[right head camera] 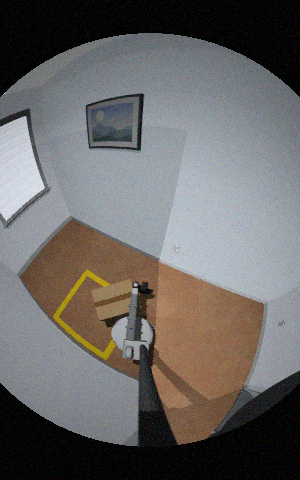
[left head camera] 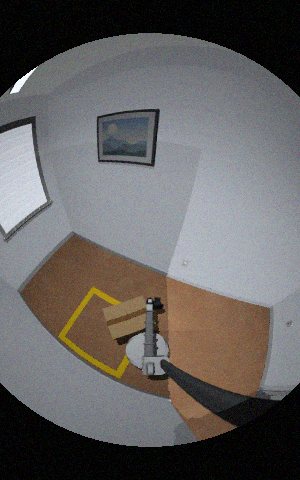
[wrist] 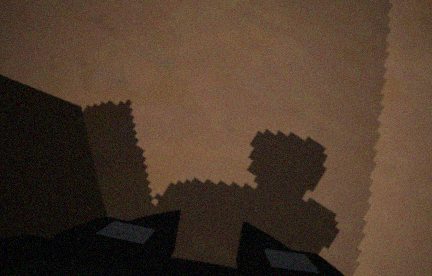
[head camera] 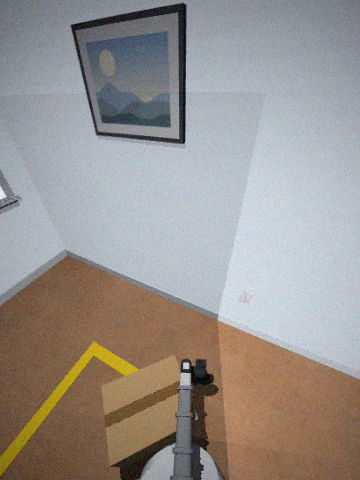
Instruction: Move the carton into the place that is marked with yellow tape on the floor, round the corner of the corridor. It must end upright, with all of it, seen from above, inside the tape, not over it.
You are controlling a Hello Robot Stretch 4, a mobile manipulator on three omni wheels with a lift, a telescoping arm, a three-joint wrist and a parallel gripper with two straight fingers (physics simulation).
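Note:
The brown carton stands upright on the floor, turned askew to the yellow tape. It hides part of the tape's far side and its right corner; whether it stands over the tape there cannot be seen. My arm covers the carton's right edge. My gripper points down just right of the carton, low over the floor. In the wrist view its fingers are apart with bare floor between them, and the carton's dark side rises at the left.
My round white base is close beside the carton and hides part of the tape's right side. A wall with a framed picture stands beyond. A window is in the left wall.

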